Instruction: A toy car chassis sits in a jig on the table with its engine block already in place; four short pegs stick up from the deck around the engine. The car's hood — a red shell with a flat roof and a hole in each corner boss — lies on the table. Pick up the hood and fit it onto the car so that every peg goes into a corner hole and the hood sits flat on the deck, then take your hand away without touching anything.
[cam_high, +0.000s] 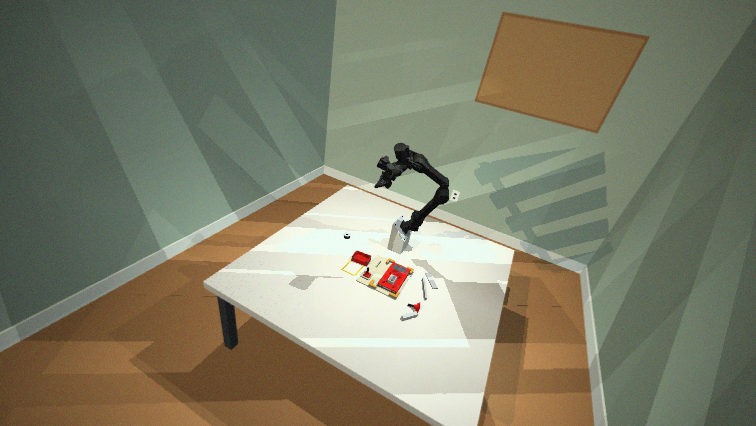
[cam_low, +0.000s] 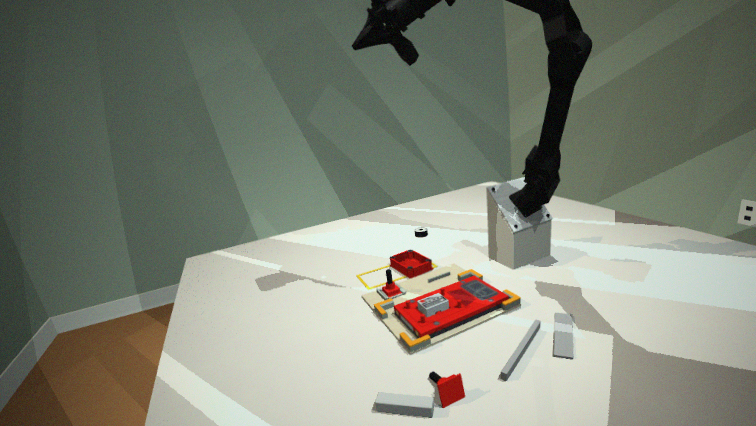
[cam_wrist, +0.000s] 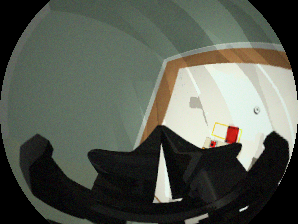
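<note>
My gripper tip is now 51 cm above the red hood, 10 cm past it and 3 cm to the left of it. The rest, counted from my gripper tip: grey bar: 51 cm below, 32 cm to the left, 16 cm ahead; grey engine block: 50 cm below, 18 cm to the left.
</note>
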